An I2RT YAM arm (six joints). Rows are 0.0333 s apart.
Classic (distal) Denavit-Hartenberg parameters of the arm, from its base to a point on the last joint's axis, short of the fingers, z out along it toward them. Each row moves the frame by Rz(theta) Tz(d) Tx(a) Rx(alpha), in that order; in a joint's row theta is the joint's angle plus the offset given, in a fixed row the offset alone. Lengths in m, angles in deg.
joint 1: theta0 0; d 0.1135; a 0.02; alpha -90
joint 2: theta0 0; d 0; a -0.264; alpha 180
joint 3: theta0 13.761; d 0; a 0.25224; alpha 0
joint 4: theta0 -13.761; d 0; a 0.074; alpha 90
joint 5: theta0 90; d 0; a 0; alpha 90
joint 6: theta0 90; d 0.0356; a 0; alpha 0
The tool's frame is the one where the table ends.
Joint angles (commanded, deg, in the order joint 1, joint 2, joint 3, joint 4, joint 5, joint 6), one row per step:
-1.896, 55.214, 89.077, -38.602, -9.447, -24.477
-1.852, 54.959, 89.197, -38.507, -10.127, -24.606
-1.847, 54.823, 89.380, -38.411, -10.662, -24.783
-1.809, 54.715, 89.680, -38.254, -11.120, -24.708
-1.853, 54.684, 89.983, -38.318, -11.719, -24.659
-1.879, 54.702, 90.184, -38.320, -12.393, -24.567
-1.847, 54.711, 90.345, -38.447, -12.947, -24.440
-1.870, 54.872, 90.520, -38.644, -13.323, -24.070
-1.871, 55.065, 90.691, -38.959, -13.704, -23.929
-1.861, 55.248, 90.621, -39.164, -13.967, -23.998
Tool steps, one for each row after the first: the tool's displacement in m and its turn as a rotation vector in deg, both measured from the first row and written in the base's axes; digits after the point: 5 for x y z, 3 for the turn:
-0.00217, 0.00060, 0.00133, -0.089, -0.489, 0.732
-0.00373, 0.00099, 0.00270, -0.240, -0.931, 1.283
-0.00546, 0.00142, 0.00468, -0.158, -1.487, 1.772
-0.00671, 0.00172, 0.00608, -0.082, -1.751, 2.322
-0.00731, 0.00208, 0.00700, 0.043, -1.920, 2.963
-0.00785, 0.00251, 0.00752, 0.204, -1.926, 3.539
-0.00735, 0.00267, 0.00764, 0.605, -1.683, 3.866
-0.00663, 0.00287, 0.00745, 0.792, -1.322, 4.234
-0.00518, 0.00301, 0.00634, 0.776, -0.876, 4.508

